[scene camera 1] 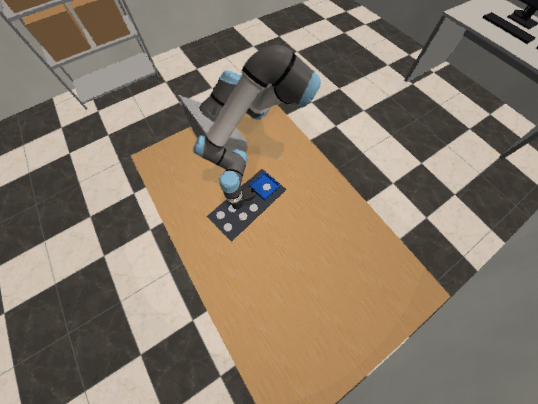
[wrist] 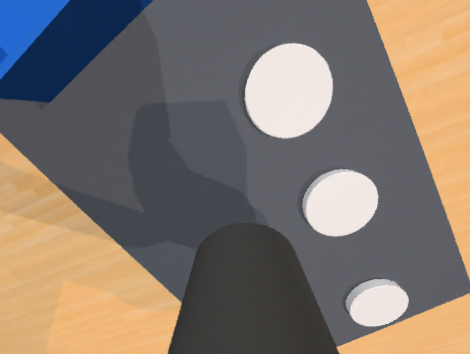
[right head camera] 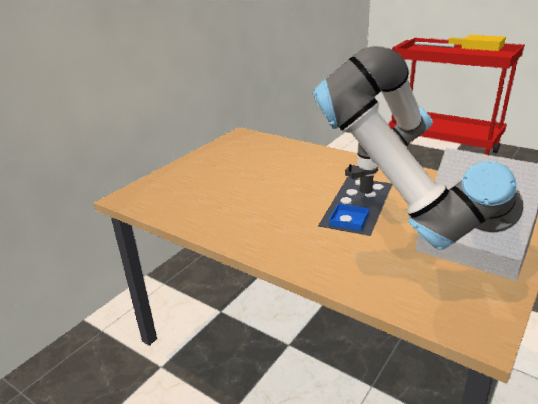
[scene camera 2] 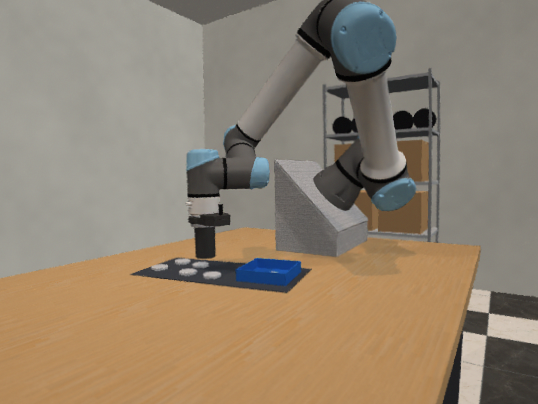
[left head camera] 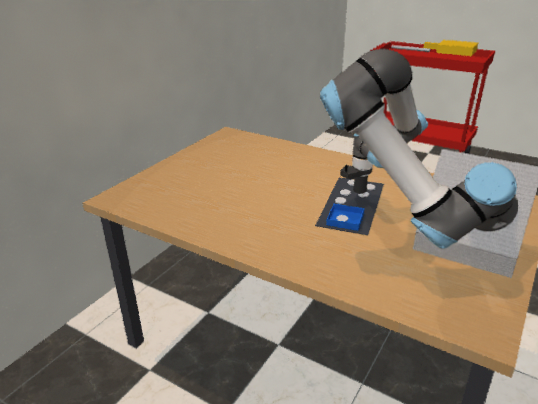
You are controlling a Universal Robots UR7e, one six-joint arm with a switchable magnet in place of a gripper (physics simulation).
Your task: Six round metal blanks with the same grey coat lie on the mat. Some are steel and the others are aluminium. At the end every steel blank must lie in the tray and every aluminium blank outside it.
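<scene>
My magnet [left head camera: 360,191] [right head camera: 366,191] [scene camera 1: 237,206] [scene camera 2: 205,256] [wrist: 247,227] points down with a bare face, open, a little above one blank [left head camera: 364,195] [right head camera: 370,195] [scene camera 2: 200,264] on the dark mat [left head camera: 370,205] [scene camera 2: 227,272] [wrist: 215,60]. A gap shows between them in scene camera 2; the magnet hides this blank in the wrist view. Several other pale round blanks lie flat on the mat, three of them in the wrist view: a near blank [wrist: 289,91], a middle blank [wrist: 340,203] and a far blank [wrist: 378,303]. One blank [left head camera: 342,218] [right head camera: 345,218] [scene camera 1: 267,187] lies inside the blue tray [left head camera: 345,225] [scene camera 2: 262,277] [wrist: 75,55]. Steel and aluminium look alike.
The mat lies on a wooden table [left head camera: 200,200] [scene camera 1: 310,260]. The arm's grey sloped base block [scene camera 2: 305,225] stands behind the tray. A red cart [left head camera: 450,62] [right head camera: 460,56] and a shelf unit [scene camera 2: 431,105] stand beyond the table.
</scene>
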